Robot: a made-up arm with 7 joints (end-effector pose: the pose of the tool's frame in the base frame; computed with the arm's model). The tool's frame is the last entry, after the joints.
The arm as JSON. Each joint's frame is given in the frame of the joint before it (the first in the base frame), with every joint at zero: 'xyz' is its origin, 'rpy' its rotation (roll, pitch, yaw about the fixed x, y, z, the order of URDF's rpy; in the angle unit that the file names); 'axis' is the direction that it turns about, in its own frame. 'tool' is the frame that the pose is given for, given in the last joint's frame.
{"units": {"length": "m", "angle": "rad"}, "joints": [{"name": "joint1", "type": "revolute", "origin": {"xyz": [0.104, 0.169, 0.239], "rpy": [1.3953, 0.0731, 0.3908]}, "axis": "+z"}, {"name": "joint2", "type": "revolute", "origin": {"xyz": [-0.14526, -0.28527, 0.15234], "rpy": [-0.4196, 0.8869, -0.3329]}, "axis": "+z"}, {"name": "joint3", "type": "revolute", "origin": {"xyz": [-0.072, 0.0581, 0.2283], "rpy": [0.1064, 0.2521, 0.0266]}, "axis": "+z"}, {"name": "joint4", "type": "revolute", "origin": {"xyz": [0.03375, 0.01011, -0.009], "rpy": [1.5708, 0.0, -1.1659]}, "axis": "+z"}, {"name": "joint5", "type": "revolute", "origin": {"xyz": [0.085, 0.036, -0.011], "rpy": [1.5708, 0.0, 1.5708]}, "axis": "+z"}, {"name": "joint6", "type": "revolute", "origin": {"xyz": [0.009, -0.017, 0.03], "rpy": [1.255, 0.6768, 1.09]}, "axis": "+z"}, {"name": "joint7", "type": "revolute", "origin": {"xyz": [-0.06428, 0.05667, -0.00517], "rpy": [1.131, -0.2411, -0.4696]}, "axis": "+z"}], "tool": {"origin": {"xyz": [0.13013, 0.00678, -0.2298], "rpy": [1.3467, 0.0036, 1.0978]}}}
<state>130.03 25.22 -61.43 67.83 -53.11 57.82 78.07</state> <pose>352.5 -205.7 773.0 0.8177 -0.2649 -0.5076 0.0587</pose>
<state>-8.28 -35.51 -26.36 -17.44 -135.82 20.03 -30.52</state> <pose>298.5 -291.9 -127.2 0.5971 0.0389 0.5835 0.5491</pose>
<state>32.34 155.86 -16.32 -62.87 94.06 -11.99 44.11</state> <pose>351.5 1.1 -235.8 0.6173 0.2233 0.5761 0.4870</pose>
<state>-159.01 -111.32 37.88 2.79 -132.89 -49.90 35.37</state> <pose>-185.5 -93.4 602.9 0.3087 -0.4979 -0.6951 -0.4167</pose>
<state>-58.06 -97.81 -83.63 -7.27 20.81 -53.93 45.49</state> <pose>138.5 -26.9 -35.4 0.5497 0.7927 0.2338 -0.1214</pose>
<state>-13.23 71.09 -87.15 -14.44 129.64 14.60 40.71</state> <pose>-14.7 -192.3 -244.2 0.4415 0.3053 -0.0734 -0.8405</pose>
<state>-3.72 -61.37 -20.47 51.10 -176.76 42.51 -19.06</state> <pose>453.9 -173.9 -131.0 0.0078 -0.4353 0.7063 0.5583</pose>
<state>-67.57 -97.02 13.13 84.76 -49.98 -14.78 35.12</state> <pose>220.0 -29.5 -74.6 0.1983 -0.6938 0.2792 0.6335</pose>
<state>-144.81 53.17 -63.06 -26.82 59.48 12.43 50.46</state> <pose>154.1 -117.4 841.6 0.1355 0.5481 -0.5543 0.6115</pose>
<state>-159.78 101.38 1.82 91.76 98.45 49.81 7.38</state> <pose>51.9 -301.3 322.5 0.1928 0.0796 -0.7024 -0.6805</pose>
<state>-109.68 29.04 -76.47 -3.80 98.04 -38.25 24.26</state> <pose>70.3 -102.7 559.0 0.0843 -0.9300 0.1385 -0.3298</pose>
